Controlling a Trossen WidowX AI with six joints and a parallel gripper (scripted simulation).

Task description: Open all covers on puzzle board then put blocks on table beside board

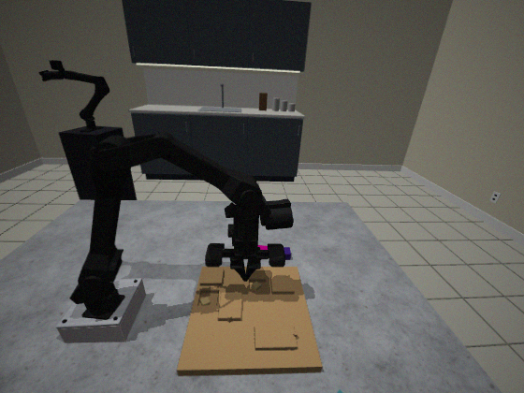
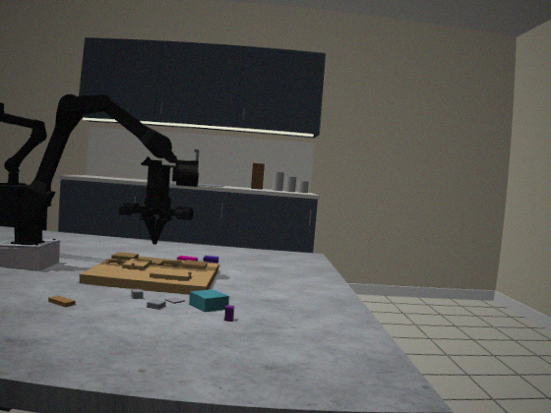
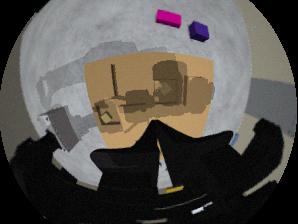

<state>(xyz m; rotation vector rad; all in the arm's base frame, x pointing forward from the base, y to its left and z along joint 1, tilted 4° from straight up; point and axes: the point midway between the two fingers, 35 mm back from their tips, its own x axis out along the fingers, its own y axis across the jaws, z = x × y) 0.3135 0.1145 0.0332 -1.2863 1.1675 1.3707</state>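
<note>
Now: the tan puzzle board 6 cm below my gripper tip, 3 cm to the right of it and 1 cm ahead of it. Round my gripper tip: purple block 20 cm to the left, 10 cm ahead, 7 cm below; magenta block 22 cm to the left, 7 cm below, 2 cm ahead; teal block 24 cm to the right, 22 cm ahead, 6 cm below.
</note>
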